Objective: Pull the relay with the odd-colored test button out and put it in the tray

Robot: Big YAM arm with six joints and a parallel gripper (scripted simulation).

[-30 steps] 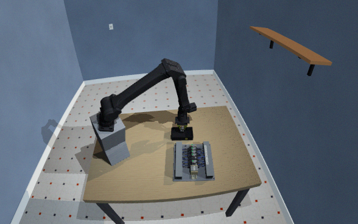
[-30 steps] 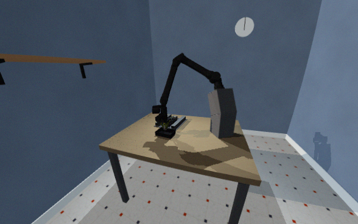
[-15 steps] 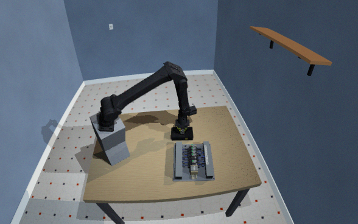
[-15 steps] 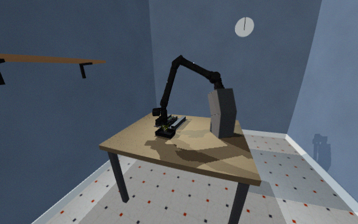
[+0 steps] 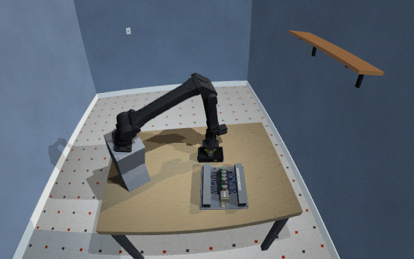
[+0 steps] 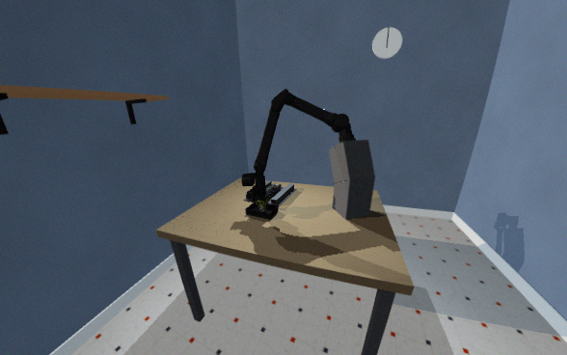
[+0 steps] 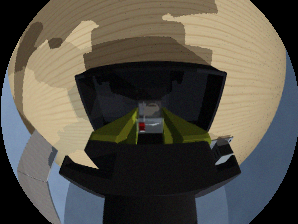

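My gripper is now right at the relay. Also, from my hand: black tray (10 mm below).
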